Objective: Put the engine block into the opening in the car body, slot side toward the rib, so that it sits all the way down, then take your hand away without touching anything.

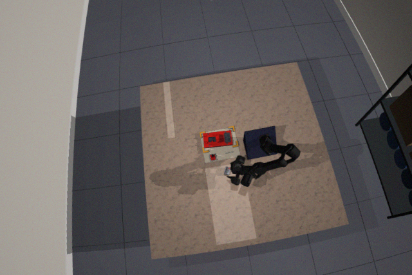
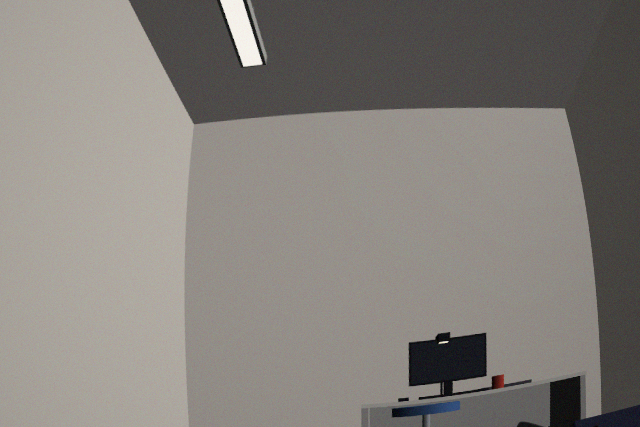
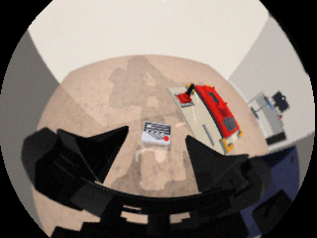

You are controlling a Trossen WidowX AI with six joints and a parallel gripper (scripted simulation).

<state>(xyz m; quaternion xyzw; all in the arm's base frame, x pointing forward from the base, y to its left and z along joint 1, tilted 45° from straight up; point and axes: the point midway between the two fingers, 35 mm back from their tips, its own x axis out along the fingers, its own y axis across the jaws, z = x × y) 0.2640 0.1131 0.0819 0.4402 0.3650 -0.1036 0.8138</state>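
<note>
Now: the grey engine block 4 cm below my gripper tip, 1 cm to the right of it and 1 cm ahead of it.
</note>
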